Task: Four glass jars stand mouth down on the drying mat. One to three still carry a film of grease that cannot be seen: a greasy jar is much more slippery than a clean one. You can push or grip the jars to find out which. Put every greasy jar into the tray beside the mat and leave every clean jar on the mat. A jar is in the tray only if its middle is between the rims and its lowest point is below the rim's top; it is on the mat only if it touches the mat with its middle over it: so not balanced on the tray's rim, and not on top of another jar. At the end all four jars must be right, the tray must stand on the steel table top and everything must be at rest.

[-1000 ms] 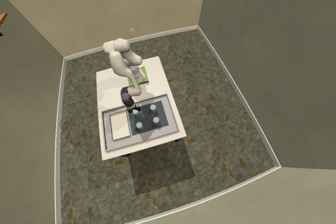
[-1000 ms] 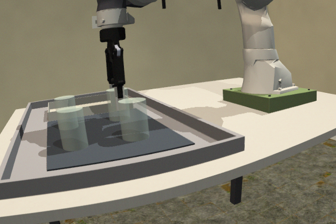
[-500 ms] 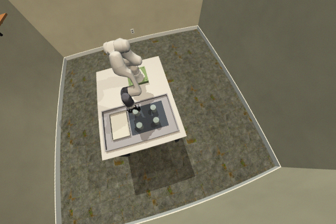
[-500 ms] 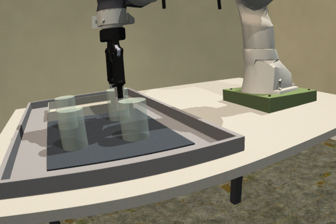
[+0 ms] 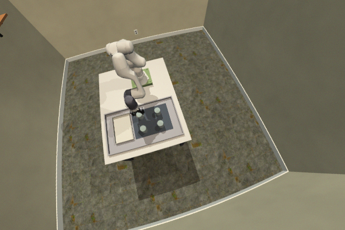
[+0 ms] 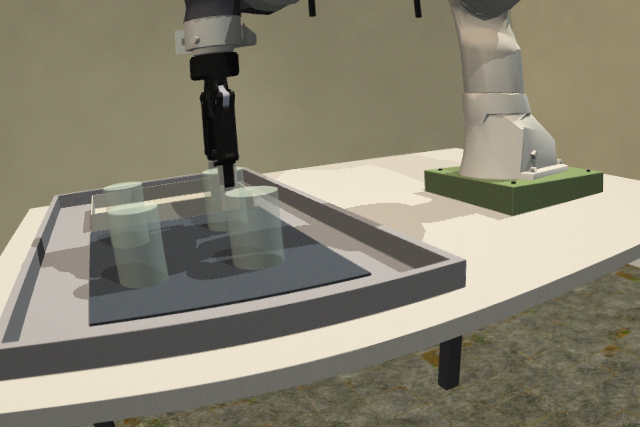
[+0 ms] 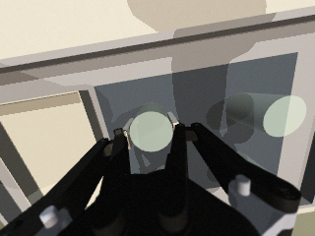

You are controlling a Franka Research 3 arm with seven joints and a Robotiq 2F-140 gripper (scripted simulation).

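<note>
Now: the cream tray 6 cm ahead of my hand, 22 cm to the right of it and 6 cm below it. The rest, counted from my hand: dark mat: 8 cm ahead, 10 cm to the left, 6 cm below.
</note>
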